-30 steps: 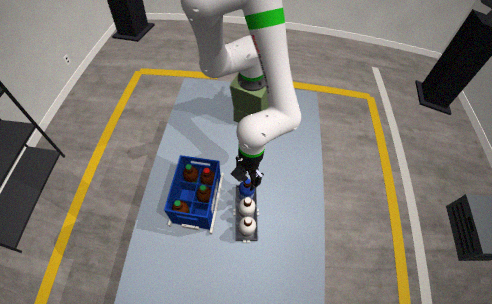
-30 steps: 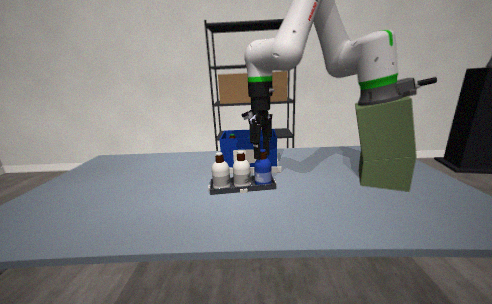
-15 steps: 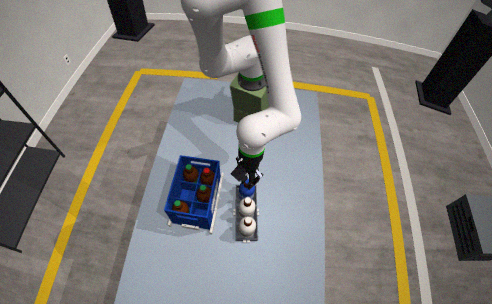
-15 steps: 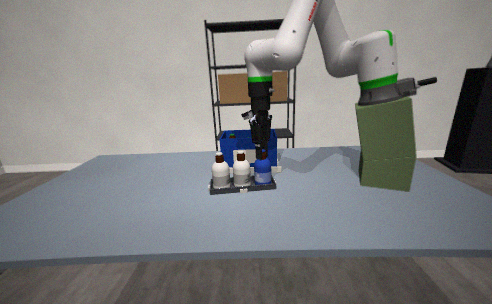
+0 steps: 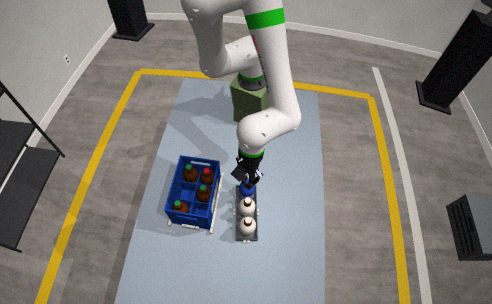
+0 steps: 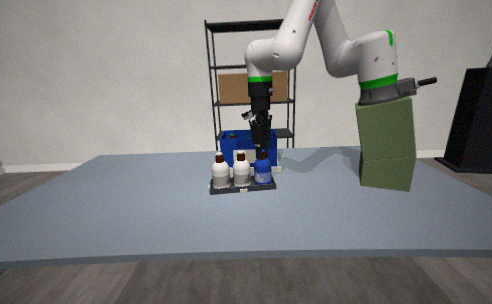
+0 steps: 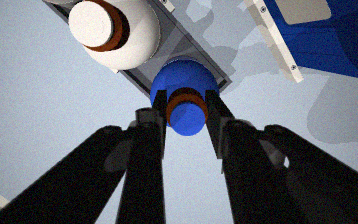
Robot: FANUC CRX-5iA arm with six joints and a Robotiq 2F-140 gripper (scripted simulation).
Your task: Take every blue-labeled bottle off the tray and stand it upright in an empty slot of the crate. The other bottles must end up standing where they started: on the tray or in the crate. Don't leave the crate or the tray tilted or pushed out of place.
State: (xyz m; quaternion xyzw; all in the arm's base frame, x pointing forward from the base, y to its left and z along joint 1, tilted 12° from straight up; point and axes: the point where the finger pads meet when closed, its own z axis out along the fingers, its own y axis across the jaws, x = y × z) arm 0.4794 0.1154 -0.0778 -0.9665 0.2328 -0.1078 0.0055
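Now: hand 80 mm above the blue-labeled bottle. Round my hand: blue crate (100 mm ahead, 220 mm to the right, 80 mm below).
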